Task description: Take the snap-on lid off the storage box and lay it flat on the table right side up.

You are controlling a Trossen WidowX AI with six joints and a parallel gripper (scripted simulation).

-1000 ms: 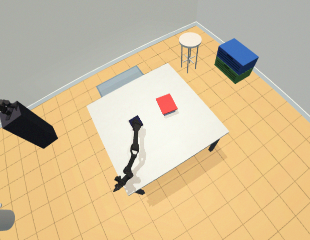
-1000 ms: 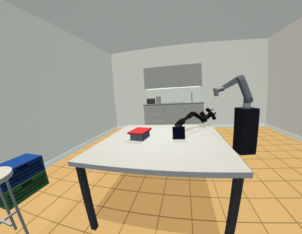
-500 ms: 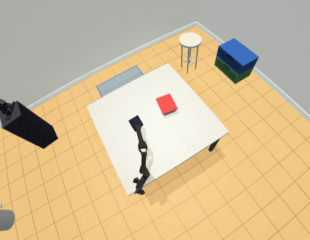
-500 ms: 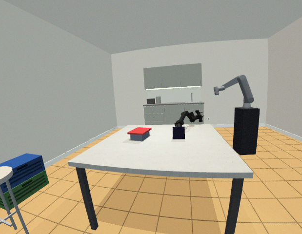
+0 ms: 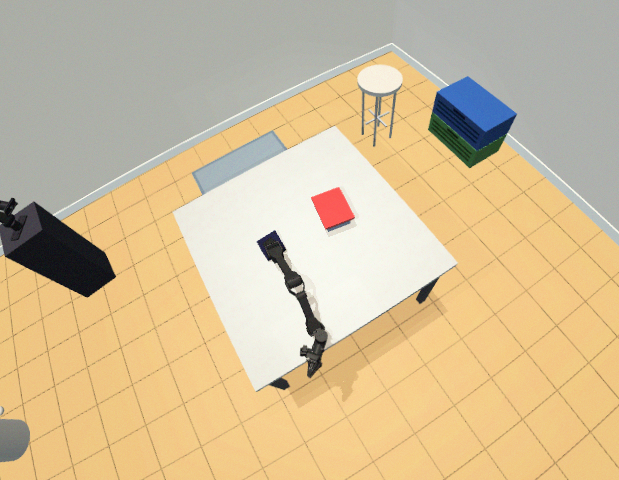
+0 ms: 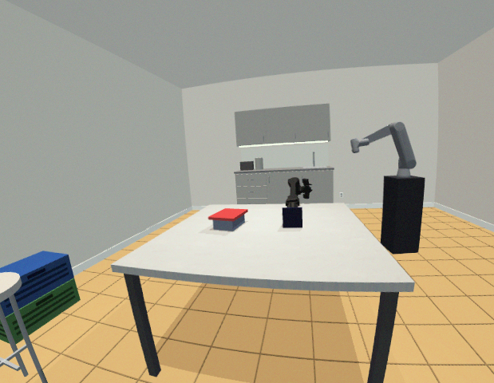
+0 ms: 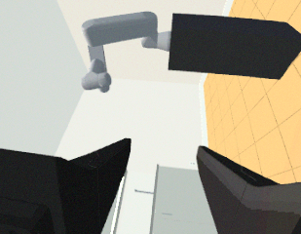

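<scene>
My gripper tip is 690 mm short of the lid, 680 mm to the right of it and 50 mm above it. From my gripper tip the other things lie so: storage box 690 mm ahead, 680 mm to the left, 90 mm below.
</scene>
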